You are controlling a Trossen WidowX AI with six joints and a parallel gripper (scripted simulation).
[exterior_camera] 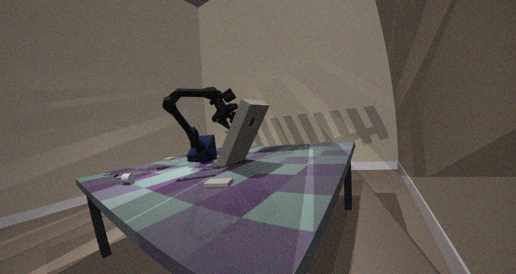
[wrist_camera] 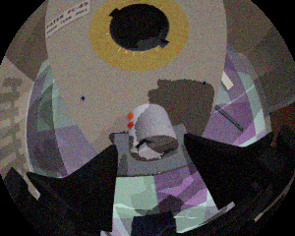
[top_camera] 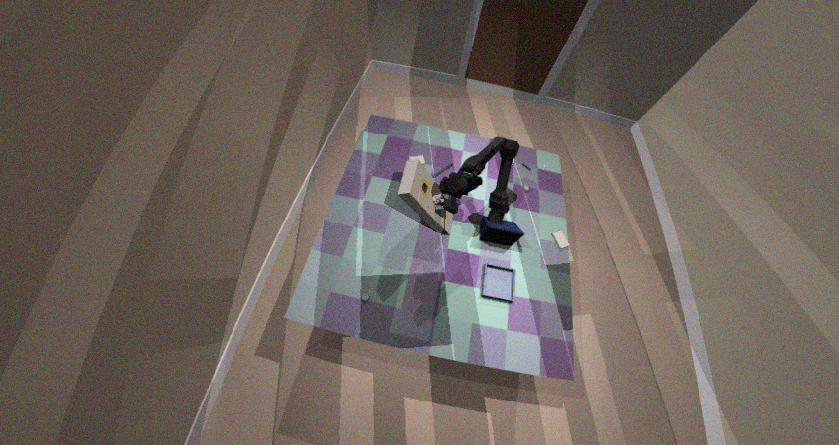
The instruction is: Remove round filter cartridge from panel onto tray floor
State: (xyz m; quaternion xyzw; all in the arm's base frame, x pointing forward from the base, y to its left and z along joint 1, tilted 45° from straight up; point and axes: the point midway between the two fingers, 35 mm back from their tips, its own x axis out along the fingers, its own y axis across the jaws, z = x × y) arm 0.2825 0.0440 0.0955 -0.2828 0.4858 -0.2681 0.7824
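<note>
The round filter cartridge is 10 mm ahead of my gripper tip and 10 mm below it. The rest, counted from my gripper tip: grey square tray 310 mm behind, 330 mm to the left, 180 mm below; then beige service panel 50 mm ahead, 10 mm to the right, 30 mm below.
</note>
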